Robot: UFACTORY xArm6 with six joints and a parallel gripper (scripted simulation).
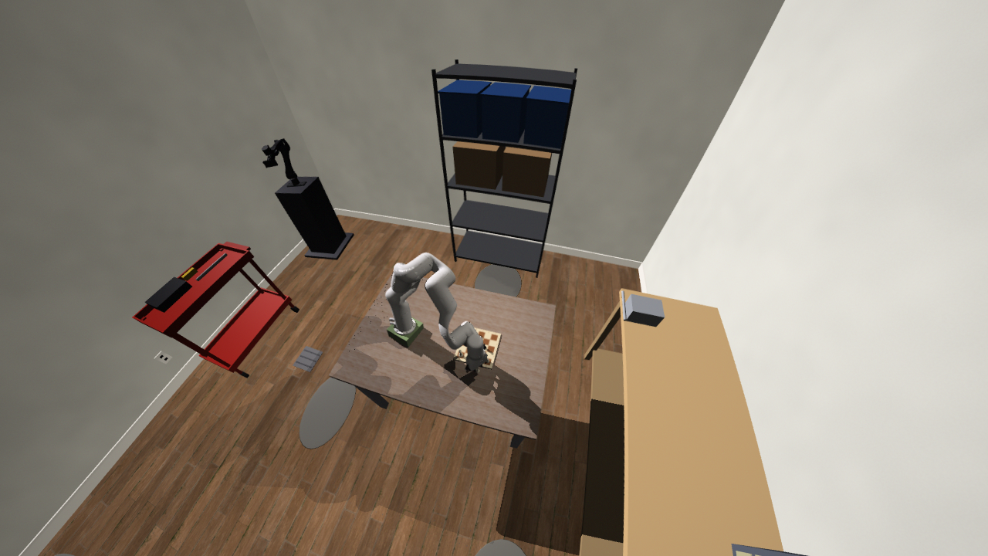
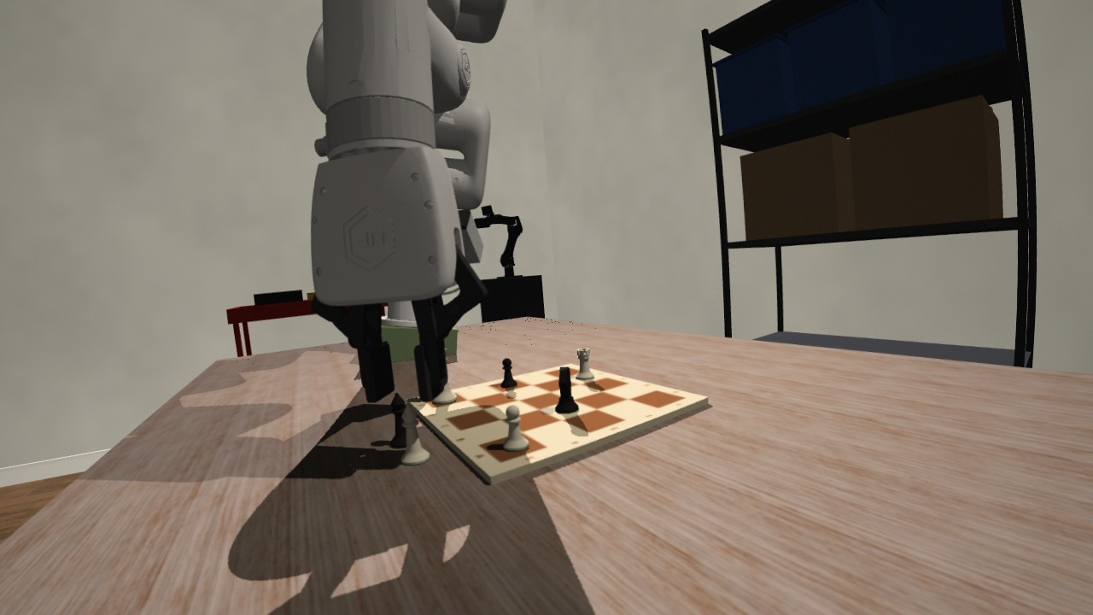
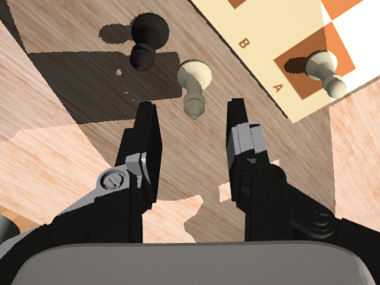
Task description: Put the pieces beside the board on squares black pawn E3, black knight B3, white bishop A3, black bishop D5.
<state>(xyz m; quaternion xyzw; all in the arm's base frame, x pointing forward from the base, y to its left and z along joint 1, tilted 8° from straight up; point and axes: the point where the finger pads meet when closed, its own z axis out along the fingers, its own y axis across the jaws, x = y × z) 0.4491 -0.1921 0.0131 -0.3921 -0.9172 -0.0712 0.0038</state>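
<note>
Right now my hand is 50 mm above the white rook. From my hand the other things lie so: black knight (40 mm behind, 50 mm below); then white pawn (50 mm ahead, 60 mm to the left, 50 mm below); then tall white piece (100 mm behind, 80 mm to the left, 30 mm below).
</note>
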